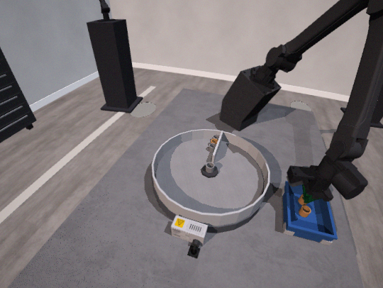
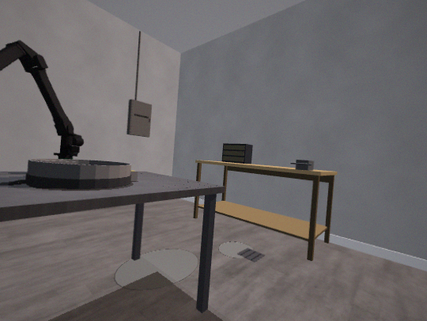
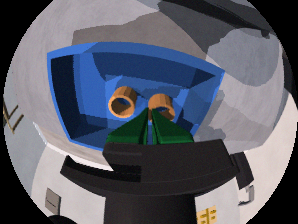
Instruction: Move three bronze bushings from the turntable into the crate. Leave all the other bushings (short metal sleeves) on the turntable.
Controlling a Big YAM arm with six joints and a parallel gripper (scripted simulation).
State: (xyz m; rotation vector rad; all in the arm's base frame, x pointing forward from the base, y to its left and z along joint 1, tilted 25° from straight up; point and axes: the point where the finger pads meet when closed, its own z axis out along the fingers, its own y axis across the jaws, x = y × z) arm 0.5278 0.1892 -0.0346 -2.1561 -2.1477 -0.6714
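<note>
Now: the blue crate 4 cm ahead of my hand, 1 cm to the right of it and 1 cm below it. The rest, counted from my hand: round turntable 6 cm behind, 35 cm to the right, 2 cm above.
</note>
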